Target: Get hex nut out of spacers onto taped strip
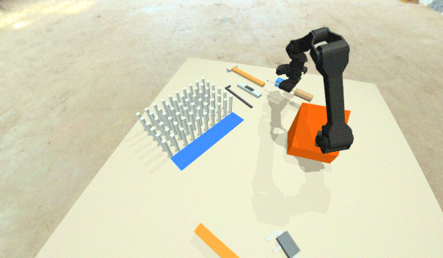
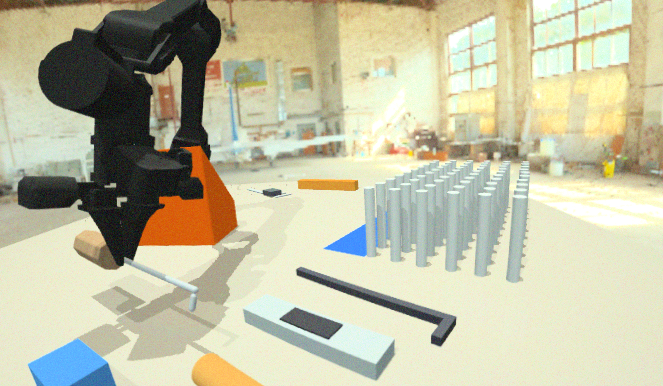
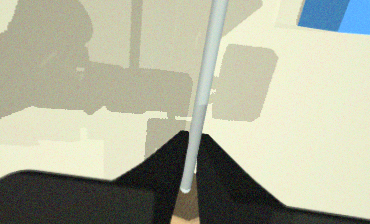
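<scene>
The blue cube is 3 cm ahead of my gripper tip, 13 cm to the right of it and 5 cm below it. Round my gripper tip: orange bar (20 cm ahead, 76 cm to the left, 5 cm below); blue taped strip (35 cm ahead, 35 cm to the left, 7 cm below); grey block (22 cm ahead, 4 cm to the right, 5 cm below).
</scene>
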